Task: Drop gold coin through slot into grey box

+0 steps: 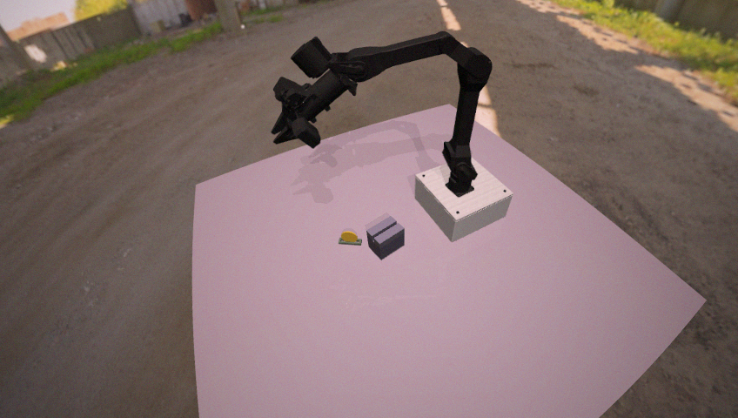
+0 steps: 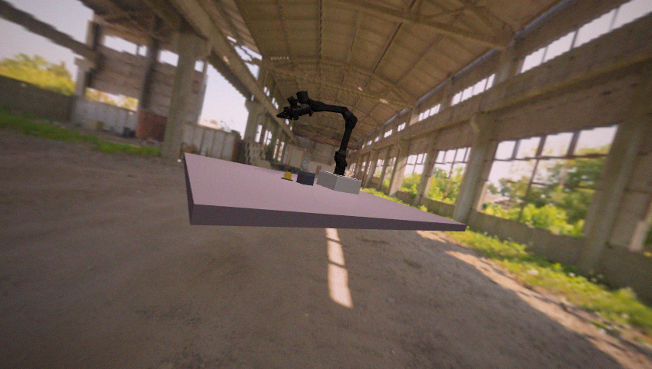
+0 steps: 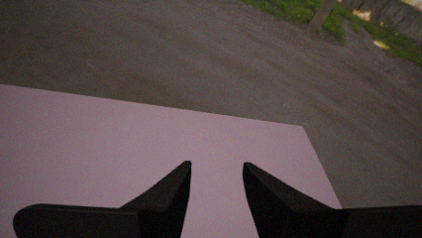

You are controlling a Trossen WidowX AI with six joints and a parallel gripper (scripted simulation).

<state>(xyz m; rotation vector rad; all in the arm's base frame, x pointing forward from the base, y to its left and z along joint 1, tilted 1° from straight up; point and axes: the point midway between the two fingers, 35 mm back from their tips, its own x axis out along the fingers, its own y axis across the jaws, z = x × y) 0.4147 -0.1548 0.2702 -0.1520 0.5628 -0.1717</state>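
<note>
Right now the gold coin is 100 mm behind my gripper tip, 90 mm to the left of it and 330 mm below it.
</note>
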